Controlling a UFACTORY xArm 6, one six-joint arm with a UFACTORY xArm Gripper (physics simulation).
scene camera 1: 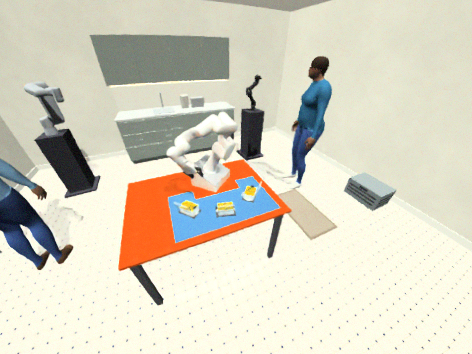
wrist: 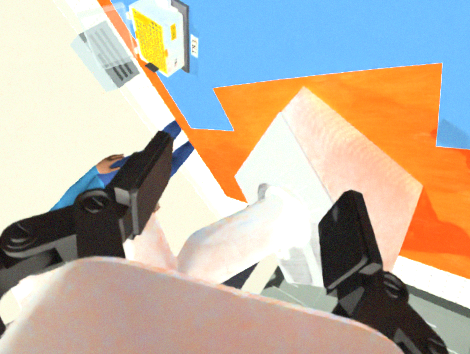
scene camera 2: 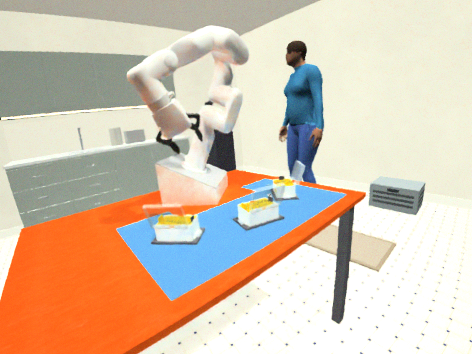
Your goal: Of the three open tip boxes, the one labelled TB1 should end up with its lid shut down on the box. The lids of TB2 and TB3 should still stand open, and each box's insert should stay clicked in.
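Frame: origin at the arm's base, x up, y ahead, z left, level; millimetres.
Seen in the pictures: gripper, fingertip midpoint: (scene camera 1: 198, 176) (wrist: 253, 182) (scene camera 2: 190, 146); arm's base, link origin: (scene camera 1: 209, 169) (wrist: 287, 214) (scene camera 2: 194, 168).
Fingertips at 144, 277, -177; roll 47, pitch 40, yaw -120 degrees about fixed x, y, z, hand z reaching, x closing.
Observation:
Pixels of each thing's top centre, then the offset from my fingertips to it, as dx, dy, dz. "spot": a spot on its surface instead. Level surfaces: height alone.
- blue mat, surface height: dx -285
- left box, surface spot: (scene camera 2: 177, 234) spot: -254, +73, -136
- middle box, surface spot: (scene camera 2: 258, 215) spot: -247, +193, +110
- right box, surface spot: (scene camera 2: 283, 192) spot: -172, +253, +174
- left lid, surface spot: (scene camera 2: 163, 208) spot: -147, +96, -175
- right lid, surface spot: (scene camera 2: 298, 171) spot: -183, +123, +478
- small label, surface spot: (wrist: 194, 46) spot: -283, +33, +369
Three white tip boxes with yellow inserts sit on dark bases on the blue mat (scene camera 1: 200, 227) (scene camera 2: 175, 280) (wrist: 320, 35). The left box (scene camera 1: 189, 211) (scene camera 2: 177, 234), the middle box (scene camera 1: 225, 212) (scene camera 2: 258, 215) and the right box (scene camera 1: 248, 196) (scene camera 2: 285, 192) have clear lids standing open. The left lid (scene camera 2: 163, 208) and right lid (scene camera 2: 298, 171) show clearly. A box (wrist: 156, 40) at the upper left of the wrist view has a small label (wrist: 194, 46), which I cannot read surely. My gripper (scene camera 1: 193, 175) (scene camera 2: 189, 145) (wrist: 253, 182) is open and empty, high beside the arm's base, away from the boxes.
The arm's white base (scene camera 1: 212, 181) (scene camera 2: 190, 185) (wrist: 350, 170) stands on the orange table (scene camera 1: 145, 220) (scene camera 2: 65, 265) (wrist: 300, 105), behind the mat. A person (scene camera 1: 312, 110) (scene camera 2: 302, 100) stands beyond the table's right end. A grey case (scene camera 1: 370, 190) (scene camera 2: 397, 194) lies on the floor.

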